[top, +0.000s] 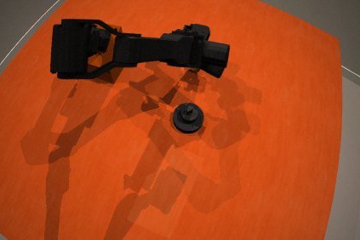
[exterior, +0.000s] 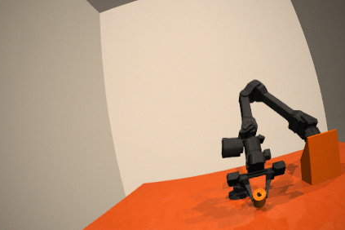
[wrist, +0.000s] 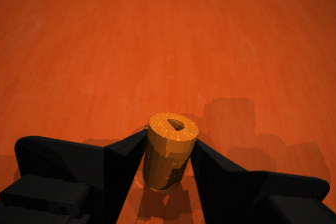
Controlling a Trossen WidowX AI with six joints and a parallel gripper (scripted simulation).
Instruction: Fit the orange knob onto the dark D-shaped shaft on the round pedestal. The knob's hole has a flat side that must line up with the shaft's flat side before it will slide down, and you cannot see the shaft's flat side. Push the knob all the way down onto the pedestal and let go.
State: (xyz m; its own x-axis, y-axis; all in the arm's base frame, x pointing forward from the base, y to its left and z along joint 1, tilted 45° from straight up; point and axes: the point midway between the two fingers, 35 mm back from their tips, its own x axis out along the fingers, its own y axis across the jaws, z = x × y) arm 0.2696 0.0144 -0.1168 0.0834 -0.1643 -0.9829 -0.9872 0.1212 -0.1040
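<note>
Now: gripper tip 19 cm to the left of the dark round pedestal and 4 cm short of it. Also, from my gripper tip: orange knob: 1 cm to the right.
</note>
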